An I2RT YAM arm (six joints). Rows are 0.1 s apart.
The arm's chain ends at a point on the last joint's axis. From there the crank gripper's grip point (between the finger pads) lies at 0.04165 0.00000 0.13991 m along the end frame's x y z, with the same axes.
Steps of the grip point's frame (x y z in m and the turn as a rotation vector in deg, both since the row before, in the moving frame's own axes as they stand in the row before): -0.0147, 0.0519, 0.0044, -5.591, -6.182, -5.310; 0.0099, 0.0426, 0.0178, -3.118, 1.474, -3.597; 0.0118, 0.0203, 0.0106, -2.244, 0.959, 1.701; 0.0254, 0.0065, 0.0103, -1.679, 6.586, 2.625; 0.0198, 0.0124, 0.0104, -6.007, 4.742, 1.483
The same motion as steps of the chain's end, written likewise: 0.0001, 0.0412, 0.0012, -5.591, -6.182, -5.310; 0.0062, 0.0377, 0.0191, -3.118, 1.474, -3.597; 0.0096, 0.0136, 0.0114, -2.244, 0.959, 1.701; 0.0098, 0.0002, 0.0161, -1.679, 6.586, 2.625; 0.0086, -0.0033, 0.0151, -6.007, 4.742, 1.483
